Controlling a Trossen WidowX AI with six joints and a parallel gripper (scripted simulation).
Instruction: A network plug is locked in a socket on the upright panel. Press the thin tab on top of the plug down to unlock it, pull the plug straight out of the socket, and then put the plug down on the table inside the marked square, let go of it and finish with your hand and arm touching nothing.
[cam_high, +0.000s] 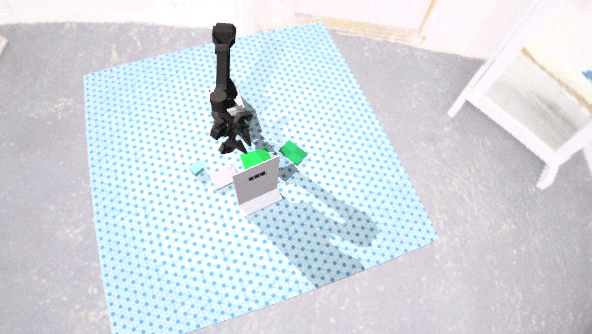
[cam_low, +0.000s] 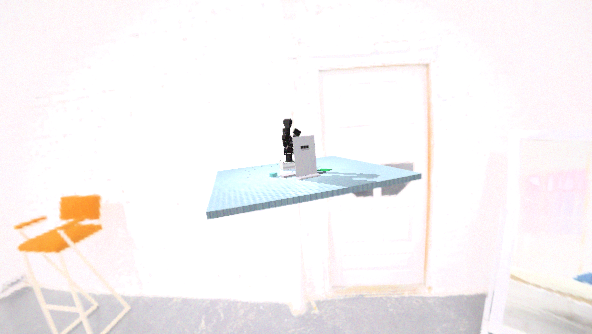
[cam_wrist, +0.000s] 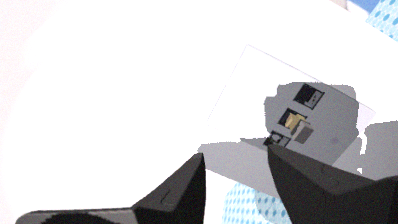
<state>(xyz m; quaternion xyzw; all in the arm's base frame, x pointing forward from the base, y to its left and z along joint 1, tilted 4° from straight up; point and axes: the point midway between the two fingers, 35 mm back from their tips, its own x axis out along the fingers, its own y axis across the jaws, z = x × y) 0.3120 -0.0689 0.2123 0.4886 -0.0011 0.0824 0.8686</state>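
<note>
Right now my gripper tip is 6 cm short of the network plug, 1 cm to the left of it and 5 cm above it. Also, from my gripper tip: upright panel 9 cm ahead, 1 cm to the right, 13 cm below; flat white piece 6 cm behind, 9 cm to the right, 25 cm below; green square 6 cm behind, 6 cm to the left, 26 cm below.
</note>
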